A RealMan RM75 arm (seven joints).
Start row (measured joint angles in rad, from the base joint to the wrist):
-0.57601, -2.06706, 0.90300, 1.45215, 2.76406, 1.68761, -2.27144
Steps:
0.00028, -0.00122, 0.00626, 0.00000, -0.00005, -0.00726, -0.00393
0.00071, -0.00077, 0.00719, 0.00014, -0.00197, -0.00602, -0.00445
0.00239, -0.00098, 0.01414, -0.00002, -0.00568, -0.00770, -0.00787
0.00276, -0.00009, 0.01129, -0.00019, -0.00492, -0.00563, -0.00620
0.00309, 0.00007, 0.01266, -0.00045, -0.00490, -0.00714, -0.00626
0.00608, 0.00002, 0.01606, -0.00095, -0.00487, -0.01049, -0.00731
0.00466, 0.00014, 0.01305, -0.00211, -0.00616, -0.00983, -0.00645
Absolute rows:
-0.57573, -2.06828, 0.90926, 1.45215, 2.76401, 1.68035, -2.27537
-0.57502, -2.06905, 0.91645, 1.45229, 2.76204, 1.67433, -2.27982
-0.57263, -2.07003, 0.93059, 1.45227, 2.75636, 1.66663, -2.28769
-0.56987, -2.07012, 0.94188, 1.45208, 2.75144, 1.66100, -2.29389
-0.56678, -2.07005, 0.95454, 1.45163, 2.74654, 1.65386, -2.30015
-0.56070, -2.07003, 0.97060, 1.45068, 2.74167, 1.64337, -2.30746
-0.55604, -2.06989, 0.98365, 1.44857, 2.73551, 1.63354, -2.31391

